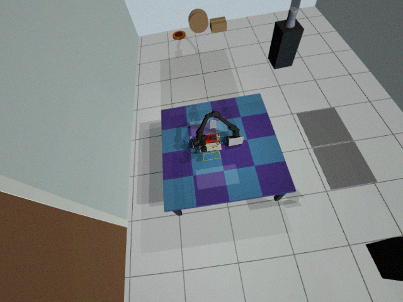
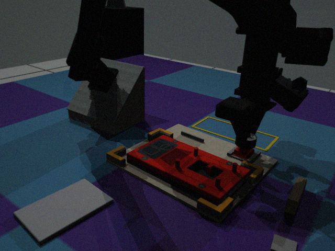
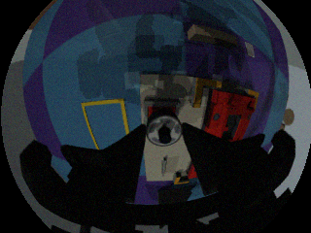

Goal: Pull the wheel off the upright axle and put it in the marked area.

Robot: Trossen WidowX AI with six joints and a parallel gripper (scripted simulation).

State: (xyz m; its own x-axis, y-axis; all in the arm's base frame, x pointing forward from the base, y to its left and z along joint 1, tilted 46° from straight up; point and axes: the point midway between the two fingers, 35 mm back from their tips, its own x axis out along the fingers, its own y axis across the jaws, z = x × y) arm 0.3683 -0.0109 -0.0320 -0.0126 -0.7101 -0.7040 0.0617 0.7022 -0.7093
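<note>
The grey wheel is right at my gripper tip. Round my gripper tip: tan bar (12 cm ahead, 8 cm to the right, 3 cm below).
</note>
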